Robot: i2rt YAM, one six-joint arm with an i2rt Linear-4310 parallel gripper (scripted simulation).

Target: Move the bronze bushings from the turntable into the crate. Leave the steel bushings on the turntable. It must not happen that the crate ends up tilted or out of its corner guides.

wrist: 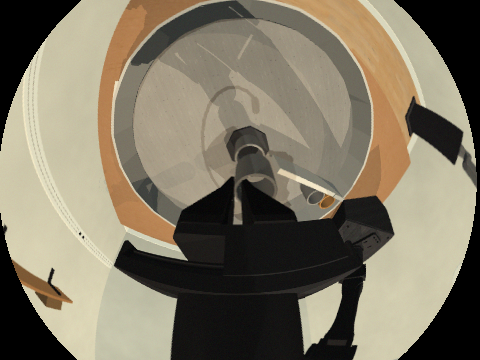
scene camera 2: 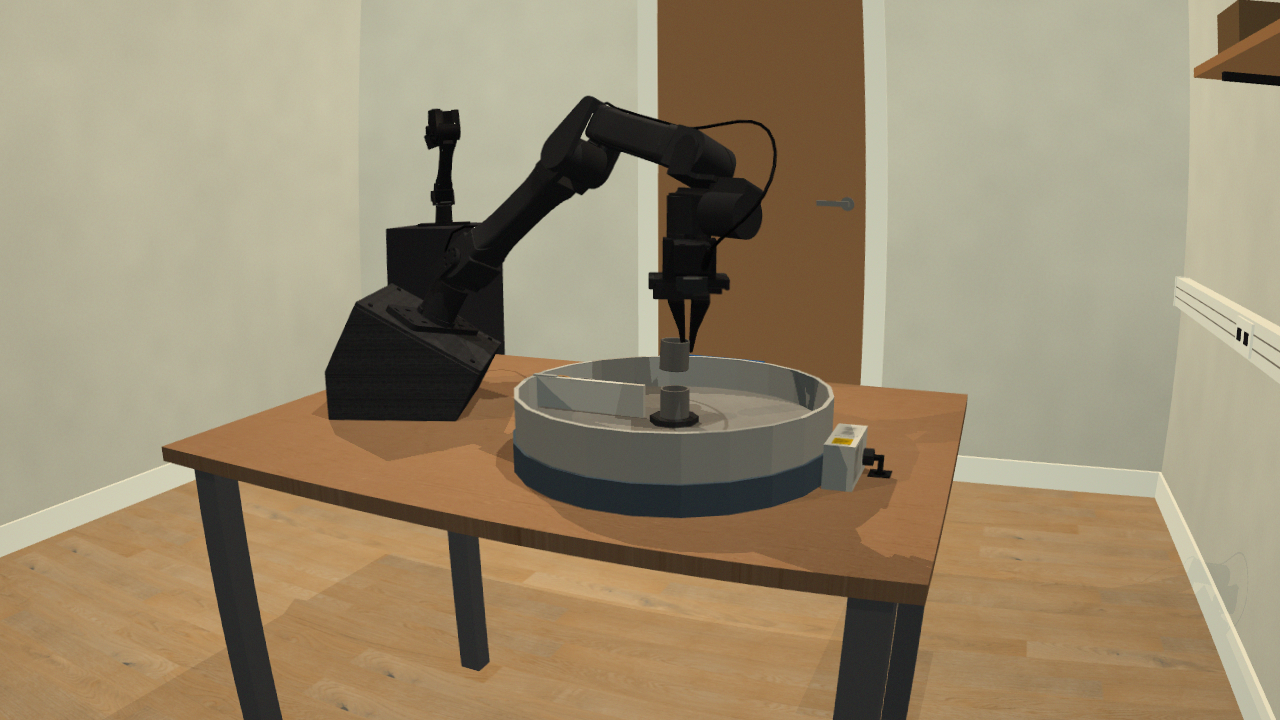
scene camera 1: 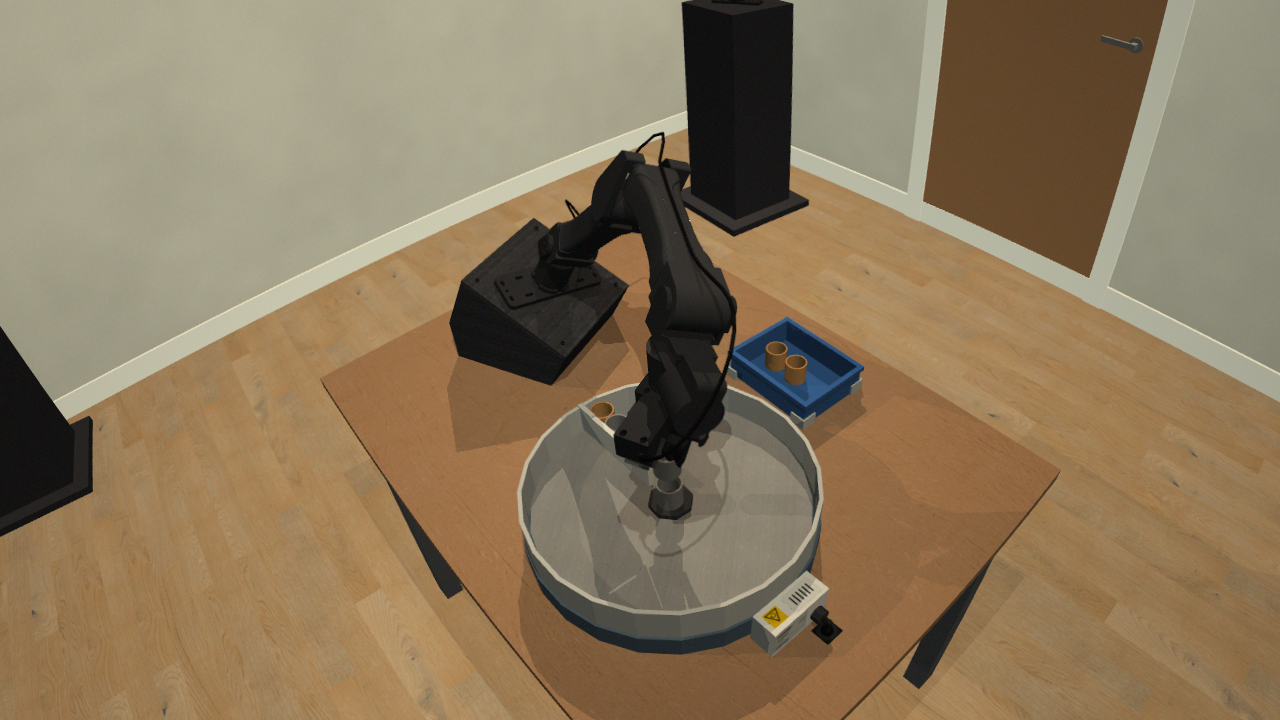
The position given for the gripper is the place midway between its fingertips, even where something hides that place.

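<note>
The gripper point(scene camera 2: 687, 351) is in the scene, and the wrist view shows the gripper point(wrist: 237, 182) too. A steel bushing point(scene camera 2: 674, 357) is visible as well, and so is a steel bushing point(scene camera 2: 674, 399).
</note>
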